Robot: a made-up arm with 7 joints. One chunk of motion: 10 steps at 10 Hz.
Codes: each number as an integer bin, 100 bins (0 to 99) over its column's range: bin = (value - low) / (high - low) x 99, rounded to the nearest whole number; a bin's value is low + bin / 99 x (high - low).
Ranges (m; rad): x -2..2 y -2..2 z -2..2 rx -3.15..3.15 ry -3.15..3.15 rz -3.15..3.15
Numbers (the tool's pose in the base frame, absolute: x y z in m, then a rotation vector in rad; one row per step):
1: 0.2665 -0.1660 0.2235 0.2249 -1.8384 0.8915
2: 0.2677 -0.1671 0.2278 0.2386 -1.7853 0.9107
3: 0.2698 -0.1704 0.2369 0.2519 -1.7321 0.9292
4: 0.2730 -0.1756 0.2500 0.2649 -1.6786 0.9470
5: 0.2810 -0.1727 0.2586 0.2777 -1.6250 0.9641
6: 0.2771 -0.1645 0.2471 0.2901 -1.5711 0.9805
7: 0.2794 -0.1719 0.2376 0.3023 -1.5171 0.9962
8: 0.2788 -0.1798 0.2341 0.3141 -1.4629 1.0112
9: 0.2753 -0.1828 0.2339 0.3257 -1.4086 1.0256
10: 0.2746 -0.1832 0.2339 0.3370 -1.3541 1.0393
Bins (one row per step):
1: 56 45 55 53 21 64
2: 56 45 55 53 21 64
3: 56 45 55 53 22 64
4: 56 45 56 54 23 64
5: 56 45 56 54 24 65
6: 56 45 56 54 25 65
7: 56 45 55 54 26 65
8: 56 45 55 54 27 65
9: 56 45 55 55 27 66
10: 56 45 55 55 28 66

